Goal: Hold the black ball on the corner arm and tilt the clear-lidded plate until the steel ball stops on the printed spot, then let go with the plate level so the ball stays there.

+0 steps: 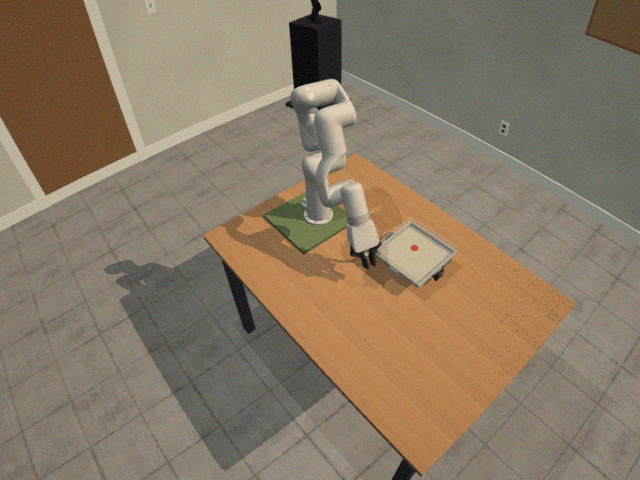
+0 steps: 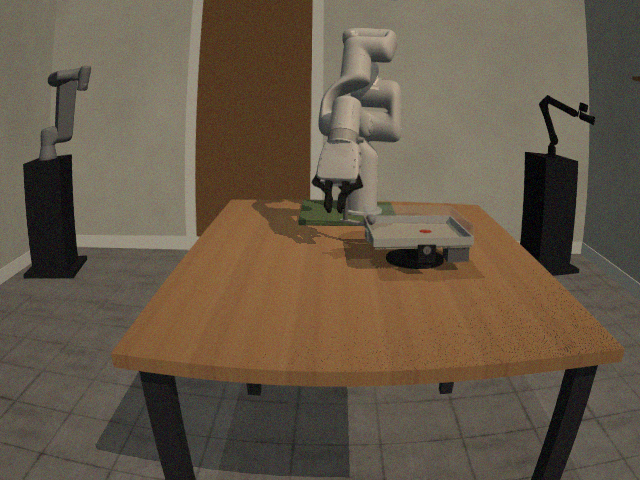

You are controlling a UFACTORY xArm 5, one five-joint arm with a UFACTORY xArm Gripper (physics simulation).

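The clear-lidded plate (image 1: 419,282) (image 2: 392,241) is a shallow grey-walled tray on a black round base and looks near level. Its red printed spot (image 1: 414,248) (image 2: 425,231) shows near the middle of the pale floor. A thin corner arm (image 2: 352,221) reaches out from the plate's back left corner towards the gripper. A small grey round thing (image 2: 371,219) is at that corner; I cannot tell if it is the steel ball. The black ball cannot be told apart from the dark fingers. My gripper (image 1: 369,266) (image 2: 334,209) points down beside that corner, fingers a little apart, with nothing held.
The robot arm's base (image 1: 317,215) stands on a green mat (image 1: 303,243) (image 2: 310,221) behind the plate. The wooden table (image 1: 361,330) (image 2: 310,320) carries them. Two black pedestals (image 2: 49,217) (image 2: 550,206) with other arms stand beyond the table on the floor.
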